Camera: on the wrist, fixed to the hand. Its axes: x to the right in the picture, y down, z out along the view.
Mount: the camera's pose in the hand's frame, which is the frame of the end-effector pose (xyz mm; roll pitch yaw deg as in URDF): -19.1 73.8 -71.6 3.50 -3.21 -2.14
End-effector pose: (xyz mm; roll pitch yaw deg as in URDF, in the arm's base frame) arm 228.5 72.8 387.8 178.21 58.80 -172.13
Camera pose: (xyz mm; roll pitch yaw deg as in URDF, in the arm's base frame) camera 165.9 136.4 442.4 -174.57 62.01 -167.79
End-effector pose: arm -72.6 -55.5 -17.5 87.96 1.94 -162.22
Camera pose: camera -34.1 -121.0 54.3 91.23 3.96 -165.51
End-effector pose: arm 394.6 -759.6 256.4 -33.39 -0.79 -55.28
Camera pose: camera 402.8 -732.4 155.7 -29.95 -4.65 -55.30
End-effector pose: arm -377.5 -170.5 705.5 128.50 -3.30 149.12
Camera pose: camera -361.3 -192.0 806.6 131.97 0.37 147.94
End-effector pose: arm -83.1 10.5 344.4 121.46 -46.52 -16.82
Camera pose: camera -158.8 57.0 399.6 126.46 -43.00 -19.04
